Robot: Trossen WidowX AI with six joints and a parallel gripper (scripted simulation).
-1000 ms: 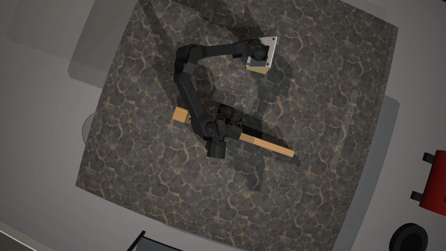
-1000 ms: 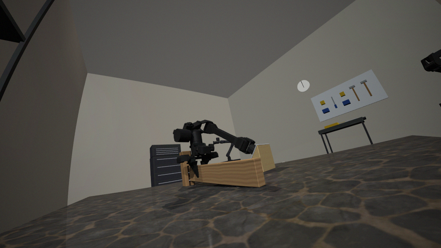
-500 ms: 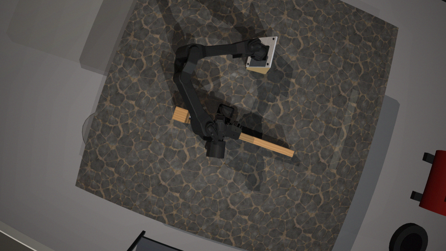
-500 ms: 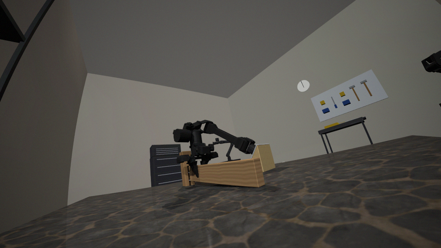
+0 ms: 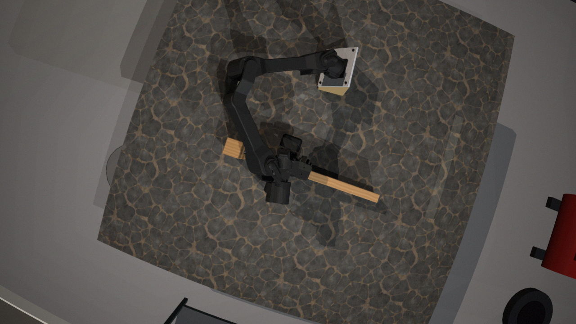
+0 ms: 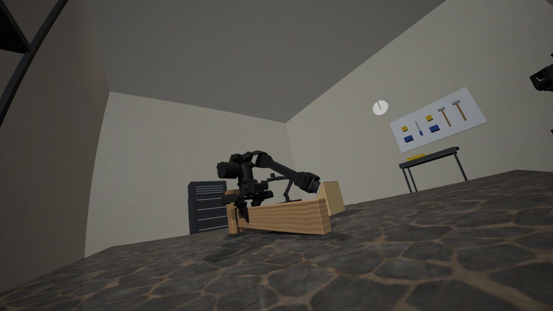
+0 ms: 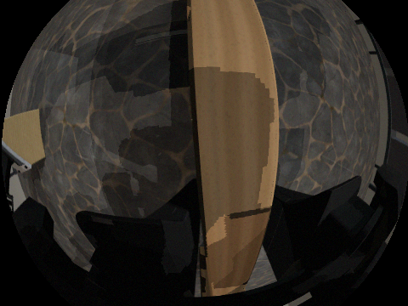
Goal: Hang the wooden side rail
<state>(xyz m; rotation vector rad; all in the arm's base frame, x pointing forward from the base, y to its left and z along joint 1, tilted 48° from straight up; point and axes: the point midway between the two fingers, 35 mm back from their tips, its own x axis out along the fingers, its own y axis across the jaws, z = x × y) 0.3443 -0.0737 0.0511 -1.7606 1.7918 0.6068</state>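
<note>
My gripper tip is 10 mm past the headboard post, 150 mm to the left of it and 40 mm below it.
</note>
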